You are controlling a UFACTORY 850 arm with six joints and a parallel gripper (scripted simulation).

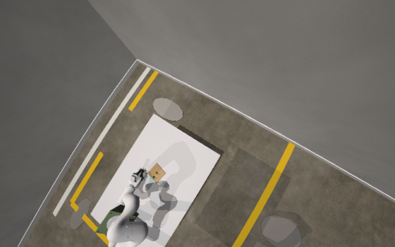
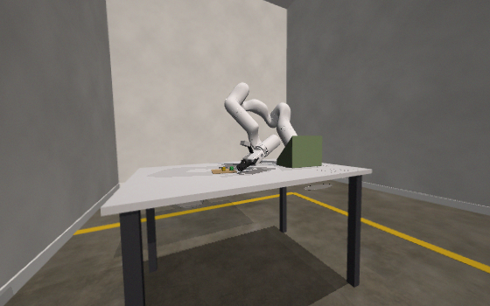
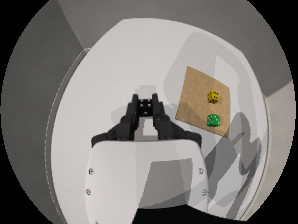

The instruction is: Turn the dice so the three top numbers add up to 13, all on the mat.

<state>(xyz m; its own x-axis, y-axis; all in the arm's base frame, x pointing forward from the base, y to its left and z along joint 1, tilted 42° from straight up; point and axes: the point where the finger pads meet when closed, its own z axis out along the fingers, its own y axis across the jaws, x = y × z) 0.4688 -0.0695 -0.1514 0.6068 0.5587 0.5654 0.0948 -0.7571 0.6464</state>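
Now: the black die 1 cm ahead of my hand and 1 cm below it. Round my hand: green die: 13 cm to the right, 3 cm below; then yellow die: 5 cm ahead, 14 cm to the right, 3 cm below; then tan mat: 5 cm ahead, 14 cm to the right, 4 cm below.
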